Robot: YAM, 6 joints.
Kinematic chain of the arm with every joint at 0, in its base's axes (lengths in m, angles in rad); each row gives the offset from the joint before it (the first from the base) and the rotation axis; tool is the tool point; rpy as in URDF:
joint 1: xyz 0 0 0.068 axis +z
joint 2: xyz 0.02 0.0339 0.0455 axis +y
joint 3: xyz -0.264 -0.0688 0 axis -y
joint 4: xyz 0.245 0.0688 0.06 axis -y
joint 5: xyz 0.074 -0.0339 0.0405 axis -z
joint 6: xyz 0.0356 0 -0.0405 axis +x
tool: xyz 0 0 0 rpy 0 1.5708 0
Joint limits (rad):
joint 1: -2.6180..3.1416
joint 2: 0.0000..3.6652
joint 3: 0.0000..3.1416
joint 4: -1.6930..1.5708
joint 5: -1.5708..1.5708
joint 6: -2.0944..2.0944
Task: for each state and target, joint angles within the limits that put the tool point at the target. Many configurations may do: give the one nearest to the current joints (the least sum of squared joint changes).
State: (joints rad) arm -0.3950 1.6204 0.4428 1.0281 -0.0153 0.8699
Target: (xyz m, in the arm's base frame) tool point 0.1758 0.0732 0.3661
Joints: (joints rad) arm 0.3642 0.9568 0.5436 1.2392 -0.1628 0.8699
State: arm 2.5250 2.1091 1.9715 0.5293 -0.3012 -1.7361
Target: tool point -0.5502 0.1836 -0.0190
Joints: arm 2.8029 2.9138 2.0403 0.4670 -0.2738 -1.7361
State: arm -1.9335 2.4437 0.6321 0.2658 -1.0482 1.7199
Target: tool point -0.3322 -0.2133 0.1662
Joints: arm -2.6180 1.8764 1.0002 0.3848 -0.5506 1.7199
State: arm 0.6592 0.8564 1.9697 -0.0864 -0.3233 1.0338
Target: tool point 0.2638 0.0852 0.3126
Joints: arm 0.2780 1.2439 1.0420 -0.3917 -0.2714 1.0338
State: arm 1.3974 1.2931 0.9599 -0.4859 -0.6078 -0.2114
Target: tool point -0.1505 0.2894 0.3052
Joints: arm 1.9850 1.4622 1.1852 -0.3660 -0.6417 -0.2114
